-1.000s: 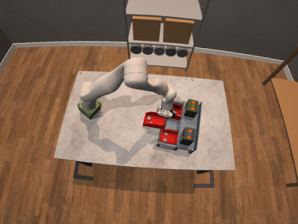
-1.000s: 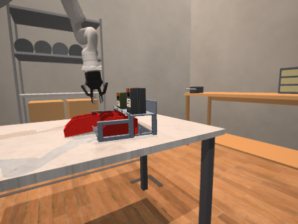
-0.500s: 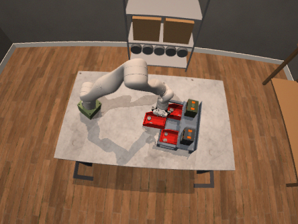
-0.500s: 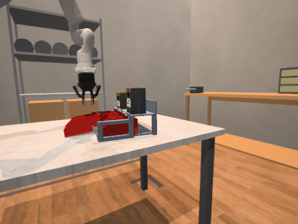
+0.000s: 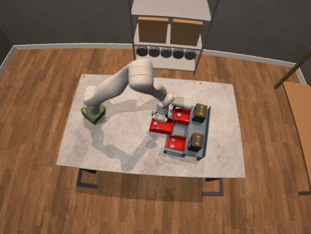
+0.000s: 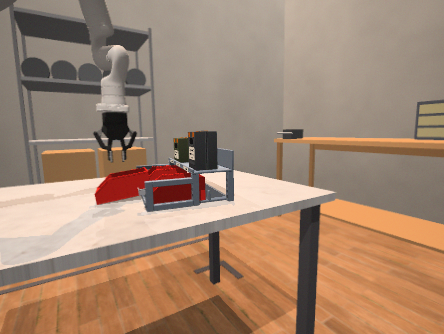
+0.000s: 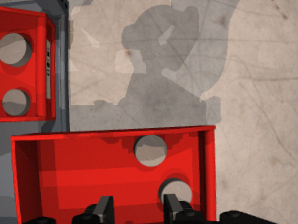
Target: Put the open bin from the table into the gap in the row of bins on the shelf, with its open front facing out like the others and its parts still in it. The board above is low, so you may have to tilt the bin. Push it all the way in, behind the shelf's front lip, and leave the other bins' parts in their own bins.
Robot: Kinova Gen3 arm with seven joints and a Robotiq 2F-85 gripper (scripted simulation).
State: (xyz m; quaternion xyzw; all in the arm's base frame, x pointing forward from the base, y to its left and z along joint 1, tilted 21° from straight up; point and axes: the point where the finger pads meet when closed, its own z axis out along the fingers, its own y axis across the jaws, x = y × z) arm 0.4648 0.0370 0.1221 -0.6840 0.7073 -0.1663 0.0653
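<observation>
The grey round part is 10 mm behind my hand, 20 mm to the right of it and 130 mm below it. Round my hand: black tool case: 250 mm ahead, 130 mm to the right, 20 mm above; then grey shelf: 190 mm ahead, 80 mm below.
</observation>
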